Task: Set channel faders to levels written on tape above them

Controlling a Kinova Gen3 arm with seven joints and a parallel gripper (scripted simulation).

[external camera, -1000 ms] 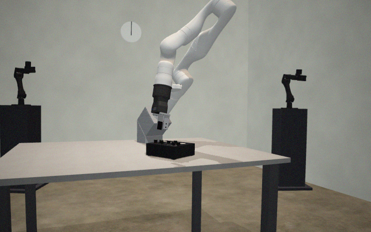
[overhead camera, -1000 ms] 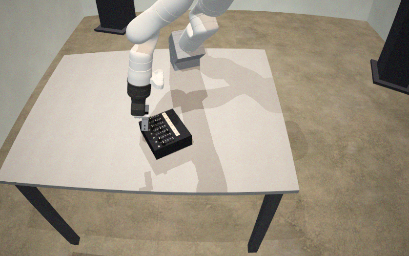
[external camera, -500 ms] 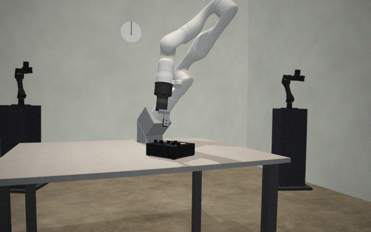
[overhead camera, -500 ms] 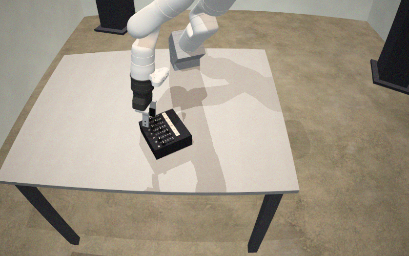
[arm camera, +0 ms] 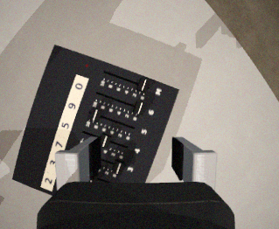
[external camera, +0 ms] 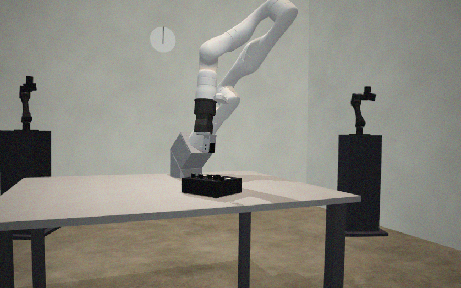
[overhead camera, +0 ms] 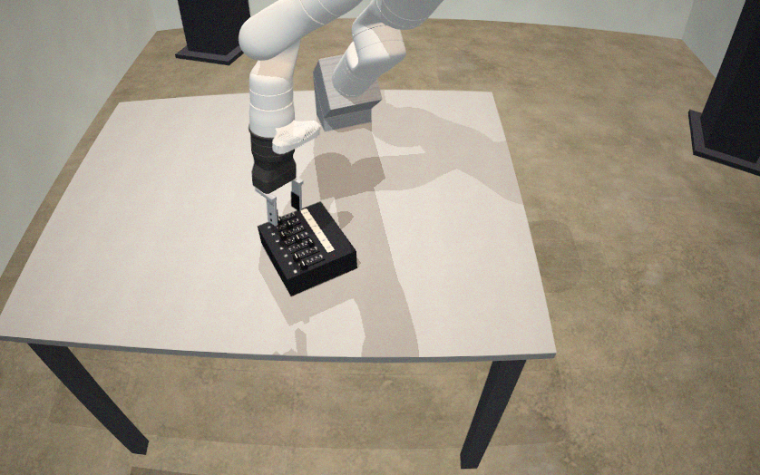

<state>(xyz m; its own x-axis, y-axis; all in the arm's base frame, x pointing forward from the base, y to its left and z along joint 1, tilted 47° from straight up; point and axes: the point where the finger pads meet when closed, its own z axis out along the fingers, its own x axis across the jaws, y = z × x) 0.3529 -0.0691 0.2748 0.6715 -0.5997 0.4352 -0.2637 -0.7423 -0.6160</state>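
Now: the channel 2 cap 100 mm below my hand, 50 mm behind it and 30 mm to the right of it. From my hand the other things lie so: master cap 100 mm below, 40 mm to the left, 30 mm ahead; channel 6 cap 100 mm below, 20 mm to the left, 20 mm ahead; channel 1 cap 100 mm below, 60 mm to the right, 50 mm behind.
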